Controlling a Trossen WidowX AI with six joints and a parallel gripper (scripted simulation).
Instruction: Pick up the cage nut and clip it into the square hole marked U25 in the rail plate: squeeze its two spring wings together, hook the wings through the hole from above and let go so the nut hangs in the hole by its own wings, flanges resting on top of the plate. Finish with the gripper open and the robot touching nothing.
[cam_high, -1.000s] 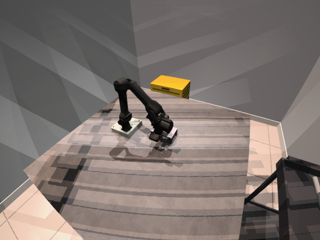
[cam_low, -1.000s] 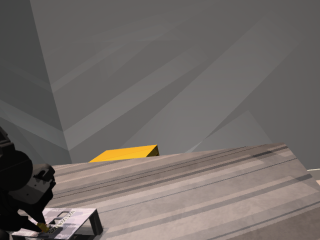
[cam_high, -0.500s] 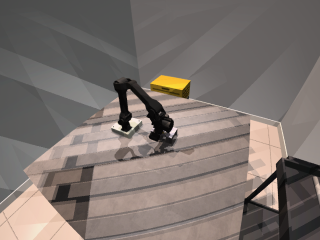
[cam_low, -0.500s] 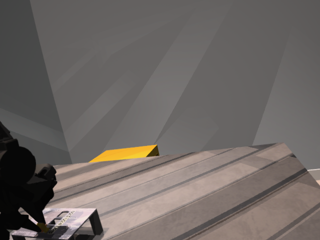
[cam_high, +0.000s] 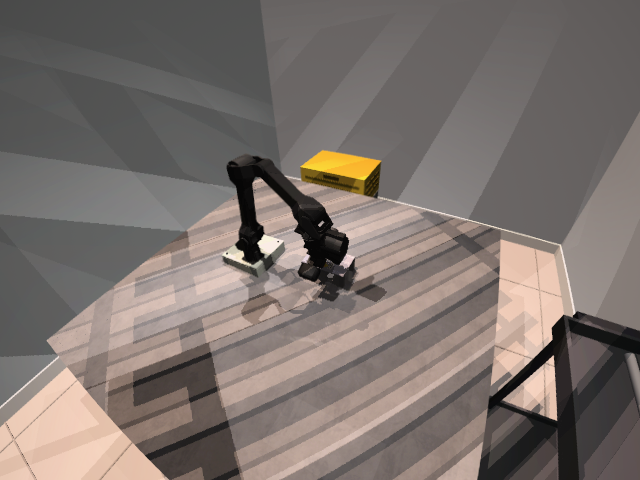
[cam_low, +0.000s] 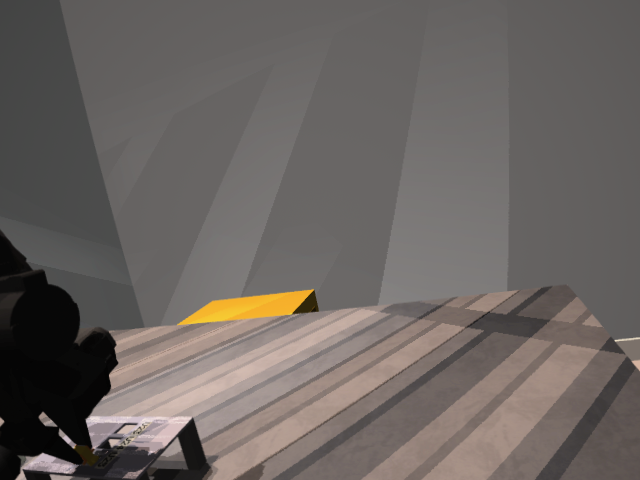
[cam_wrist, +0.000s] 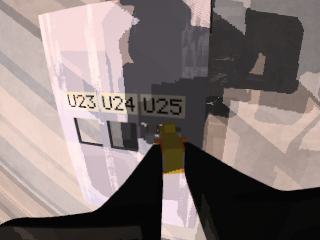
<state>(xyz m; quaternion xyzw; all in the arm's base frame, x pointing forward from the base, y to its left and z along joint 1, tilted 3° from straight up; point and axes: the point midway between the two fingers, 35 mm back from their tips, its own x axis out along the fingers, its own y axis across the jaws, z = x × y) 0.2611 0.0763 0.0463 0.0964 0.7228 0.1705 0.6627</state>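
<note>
The cage nut lies 10 mm below my gripper tip.
</note>
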